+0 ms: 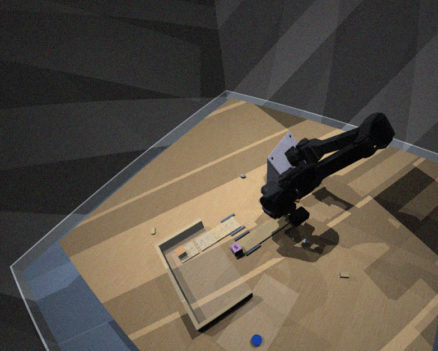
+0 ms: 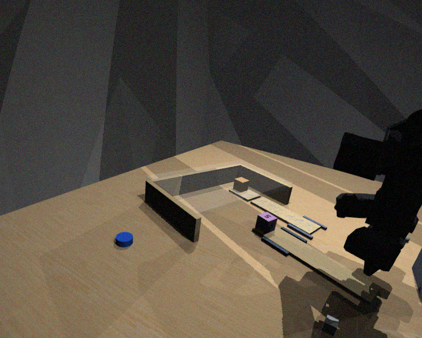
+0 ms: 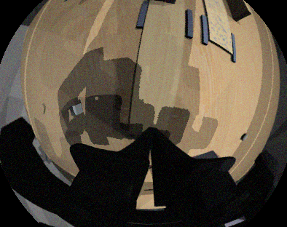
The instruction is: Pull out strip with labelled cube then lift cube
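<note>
My gripper tip is now 200 mm short of the speckled strip, 150 mm to the left of it and 30 mm above it. The rest, counted from my gripper tip: blue disc: 380 mm ahead, 180 mm to the left, 20 mm below; pebble: 260 mm to the right, 80 mm behind, 20 mm below.
</note>
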